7 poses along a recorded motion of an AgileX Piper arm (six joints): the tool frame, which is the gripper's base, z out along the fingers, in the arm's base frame.
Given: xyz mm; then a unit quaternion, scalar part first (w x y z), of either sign.
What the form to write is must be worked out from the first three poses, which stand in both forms.
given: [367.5 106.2 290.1 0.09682 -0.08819 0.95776 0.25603]
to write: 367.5 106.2 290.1; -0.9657 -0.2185 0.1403; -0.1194 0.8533 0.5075; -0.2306 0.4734 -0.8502
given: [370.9 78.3 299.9 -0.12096 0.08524 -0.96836 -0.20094]
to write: 370.9 78.3 299.9; -0.9562 -0.2137 0.2000; -0.1165 0.9047 0.4098; -0.2685 0.3685 -0.8900
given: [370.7 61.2 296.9 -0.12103 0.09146 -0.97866 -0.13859]
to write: 370.7 61.2 296.9; -0.9540 -0.2126 0.2115; -0.1455 0.9449 0.2934; -0.2622 0.2491 -0.9323
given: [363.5 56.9 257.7 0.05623 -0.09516 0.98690 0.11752]
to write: 363.5 56.9 257.7; -0.9756 -0.2010 0.0886; -0.1746 0.9543 0.2427; -0.1334 0.2213 -0.9661
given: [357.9 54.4 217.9 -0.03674 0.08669 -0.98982 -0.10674]
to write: 357.9 54.4 217.9; -0.9823 -0.1795 0.0542; -0.1638 0.9622 0.2177; -0.0912 0.2049 -0.9745
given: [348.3 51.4 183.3 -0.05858 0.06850 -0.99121 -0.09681]
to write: 348.3 51.4 183.3; -0.9838 -0.1471 0.1029; -0.1245 0.9719 0.1999; -0.1294 0.1839 -0.9744
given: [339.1 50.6 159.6 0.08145 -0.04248 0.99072 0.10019]
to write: 339.1 50.6 159.6; -0.9831 -0.1005 0.1529; -0.0679 0.9763 0.2054; -0.1699 0.1916 -0.9667
